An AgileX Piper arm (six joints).
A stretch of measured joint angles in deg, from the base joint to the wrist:
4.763 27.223 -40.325 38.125 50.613 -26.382
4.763 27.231 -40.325 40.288 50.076 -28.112
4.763 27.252 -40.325 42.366 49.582 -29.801
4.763 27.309 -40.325 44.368 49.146 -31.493
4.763 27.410 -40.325 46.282 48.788 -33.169
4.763 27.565 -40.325 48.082 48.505 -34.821
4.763 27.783 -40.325 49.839 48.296 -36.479
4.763 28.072 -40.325 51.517 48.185 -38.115
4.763 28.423 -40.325 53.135 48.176 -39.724
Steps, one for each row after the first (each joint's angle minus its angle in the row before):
0.000 0.008 0.000 2.163 -0.537 -1.730
0.000 0.021 0.000 2.078 -0.494 -1.689
0.000 0.057 0.000 2.002 -0.436 -1.692
0.000 0.101 0.000 1.914 -0.358 -1.676
0.000 0.155 0.000 1.800 -0.283 -1.652
0.000 0.218 0.000 1.757 -0.209 -1.658
0.000 0.289 0.000 1.678 -0.111 -1.636
0.000 0.351 0.000 1.618 -0.009 -1.609

